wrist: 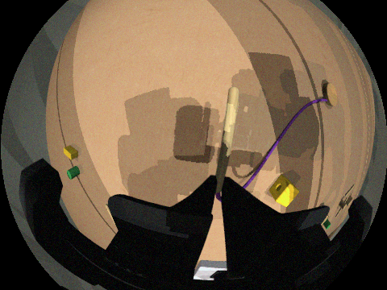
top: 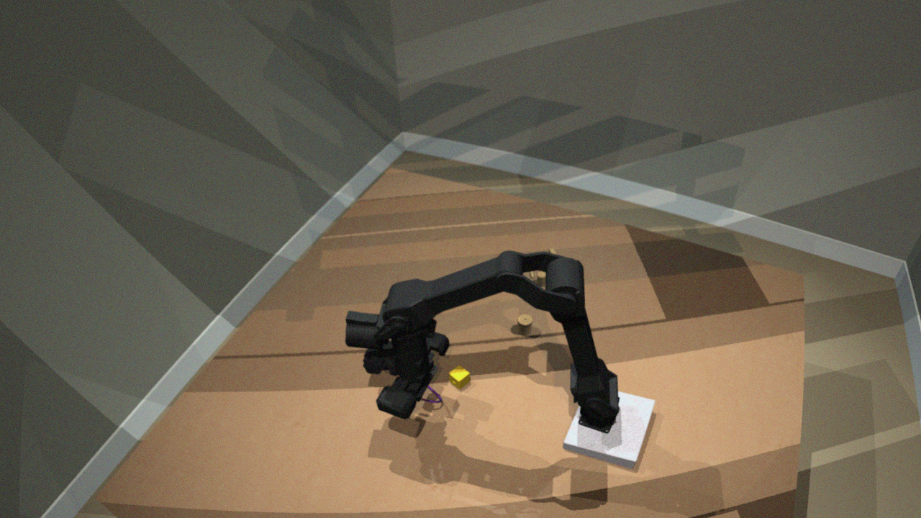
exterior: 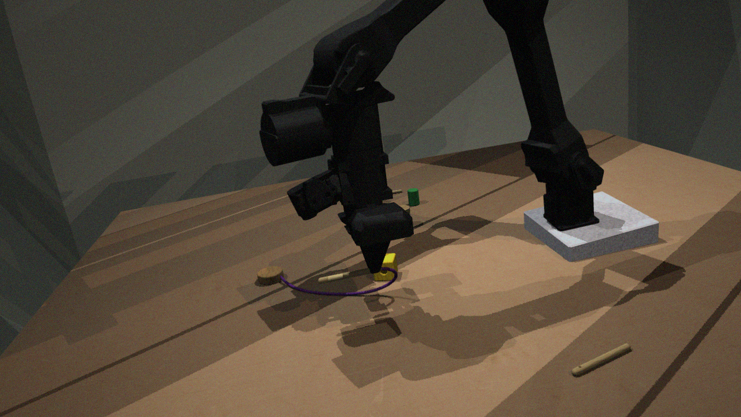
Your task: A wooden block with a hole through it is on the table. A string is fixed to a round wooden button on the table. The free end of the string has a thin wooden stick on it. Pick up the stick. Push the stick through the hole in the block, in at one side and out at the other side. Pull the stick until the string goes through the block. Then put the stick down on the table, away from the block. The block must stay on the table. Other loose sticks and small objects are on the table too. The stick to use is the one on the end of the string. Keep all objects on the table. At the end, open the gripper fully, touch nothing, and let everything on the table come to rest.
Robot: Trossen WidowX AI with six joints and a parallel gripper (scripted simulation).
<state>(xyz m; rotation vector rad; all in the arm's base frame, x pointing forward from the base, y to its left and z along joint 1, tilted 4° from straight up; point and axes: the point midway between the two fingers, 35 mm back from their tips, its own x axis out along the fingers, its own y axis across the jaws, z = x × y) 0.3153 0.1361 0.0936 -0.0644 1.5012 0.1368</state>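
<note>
The yellow block is 110 mm to the right of my gripper tip, 50 mm below it and 20 mm behind it. Also, from my gripper tip: round wooden button (170 mm to the right, 150 mm ahead, 60 mm below); then loose stick (190 mm behind, 170 mm to the left, 60 mm below); then short wooden cylinder (300 mm to the right, 80 mm behind, 50 mm below).
</note>
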